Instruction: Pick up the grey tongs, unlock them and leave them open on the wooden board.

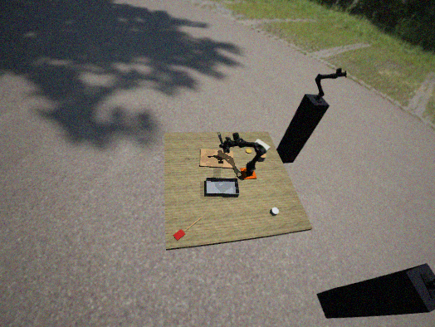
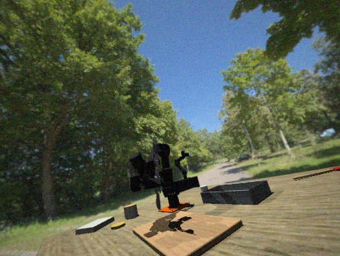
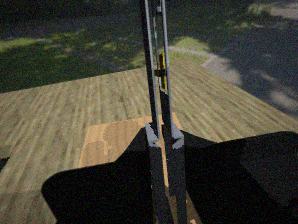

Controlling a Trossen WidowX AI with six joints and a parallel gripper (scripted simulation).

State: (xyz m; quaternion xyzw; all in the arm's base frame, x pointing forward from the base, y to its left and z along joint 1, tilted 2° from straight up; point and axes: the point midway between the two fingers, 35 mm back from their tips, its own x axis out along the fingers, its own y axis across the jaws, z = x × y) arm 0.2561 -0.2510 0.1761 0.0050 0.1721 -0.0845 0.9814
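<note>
Now: gripper tip 160 mm above the wooden board and 30 mm to the right of it. The rest, counted from my gripper tip: yellow disc: 380 mm behind, 160 mm below, 60 mm to the right; then yellow lock piece: 60 mm above, 20 mm behind; then roasting tin: 400 mm to the left, 140 mm below, 30 mm ahead.
</note>
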